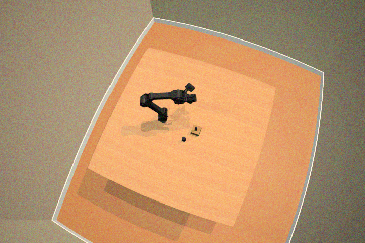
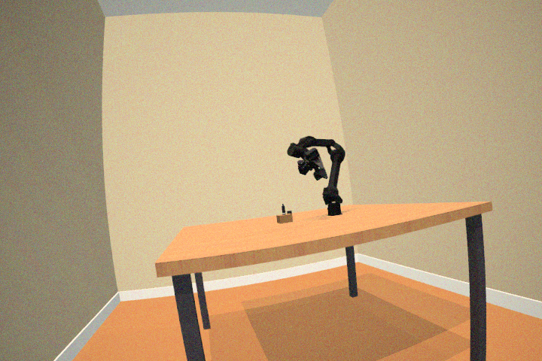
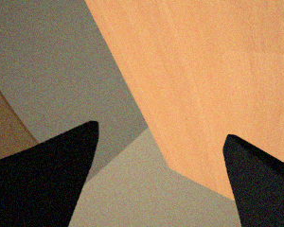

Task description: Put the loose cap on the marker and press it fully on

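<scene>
The dark cap is 31 cm to the right of my gripper tip, 19 cm below it and 10 cm ahead of it. Round my gripper tip: tan holder block 21 cm to the right, 20 cm below, 16 cm ahead; then marker 21 cm to the right, 16 cm ahead, 15 cm below.
</scene>
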